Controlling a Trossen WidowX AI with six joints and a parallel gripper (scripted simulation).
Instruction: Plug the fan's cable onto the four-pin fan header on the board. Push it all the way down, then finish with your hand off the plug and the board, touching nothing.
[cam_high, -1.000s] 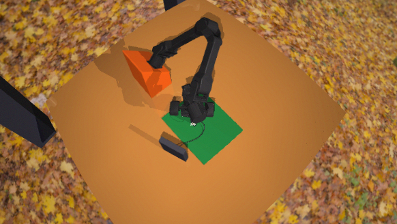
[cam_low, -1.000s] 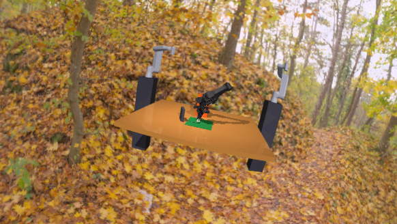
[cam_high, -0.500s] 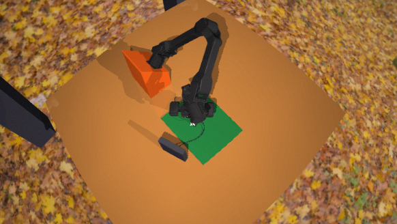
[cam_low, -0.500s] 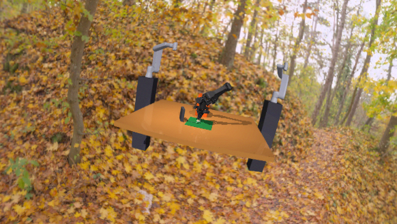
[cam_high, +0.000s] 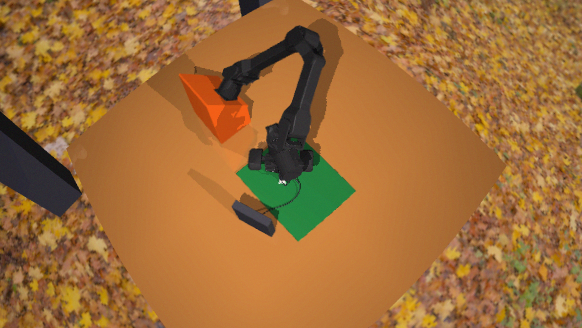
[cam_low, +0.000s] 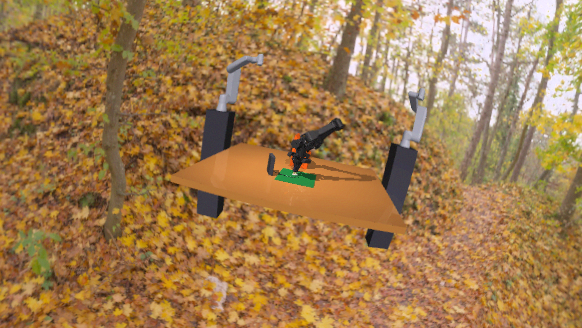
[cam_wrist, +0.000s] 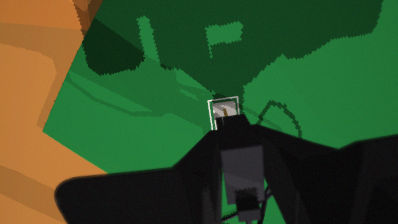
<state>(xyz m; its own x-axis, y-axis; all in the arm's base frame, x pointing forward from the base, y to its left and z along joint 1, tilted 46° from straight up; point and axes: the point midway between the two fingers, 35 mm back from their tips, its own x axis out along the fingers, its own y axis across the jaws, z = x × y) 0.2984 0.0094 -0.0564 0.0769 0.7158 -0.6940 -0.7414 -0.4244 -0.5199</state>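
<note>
The dark plug is 1 cm ahead of my gripper tip, 1 cm to the right of it and 1 cm above it. From my gripper tip the other things lie so: green board: 4 cm ahead, 1 cm to the left, 5 cm below; white four-pin fan header: 1 cm to the right, 4 cm below; dark flat fan: 5 cm ahead, 16 cm to the right, 2 cm above.
</note>
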